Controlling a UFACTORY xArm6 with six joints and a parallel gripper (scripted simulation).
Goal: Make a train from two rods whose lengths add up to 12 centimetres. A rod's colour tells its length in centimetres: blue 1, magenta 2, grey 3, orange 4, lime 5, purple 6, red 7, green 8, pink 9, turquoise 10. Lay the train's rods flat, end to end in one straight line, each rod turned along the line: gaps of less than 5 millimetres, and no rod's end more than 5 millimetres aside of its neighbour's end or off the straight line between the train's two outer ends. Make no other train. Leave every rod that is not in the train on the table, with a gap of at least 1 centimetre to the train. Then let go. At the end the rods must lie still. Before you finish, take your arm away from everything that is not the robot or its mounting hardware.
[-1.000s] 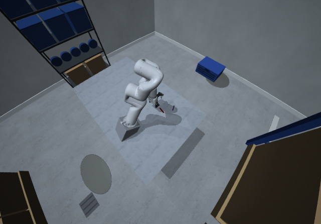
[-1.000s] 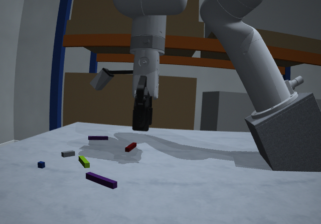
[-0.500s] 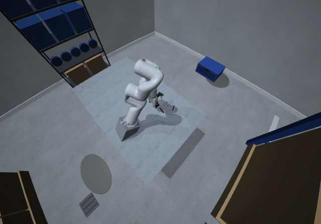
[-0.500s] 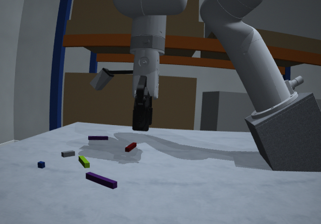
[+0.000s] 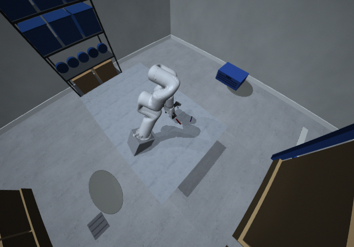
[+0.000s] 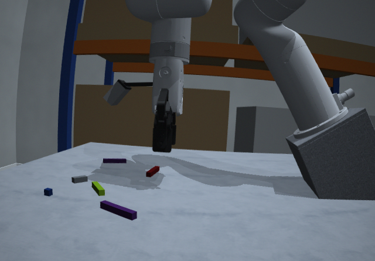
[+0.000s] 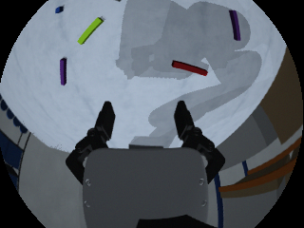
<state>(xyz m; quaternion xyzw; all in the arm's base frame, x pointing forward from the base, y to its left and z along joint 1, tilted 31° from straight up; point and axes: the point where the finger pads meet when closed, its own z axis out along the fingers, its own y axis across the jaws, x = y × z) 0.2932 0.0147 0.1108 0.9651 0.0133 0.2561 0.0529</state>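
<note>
Now: hand 100 mm short of the lime rod, 80 mm to the right of it and 80 mm above it. Also, from my hand: red rod: 80 mm to the right, 80 mm below, 30 mm ahead; small blue rod: 170 mm ahead, 140 mm to the left, 80 mm below; grey rod: 150 mm ahead, 80 mm below, 50 mm to the left.
</note>
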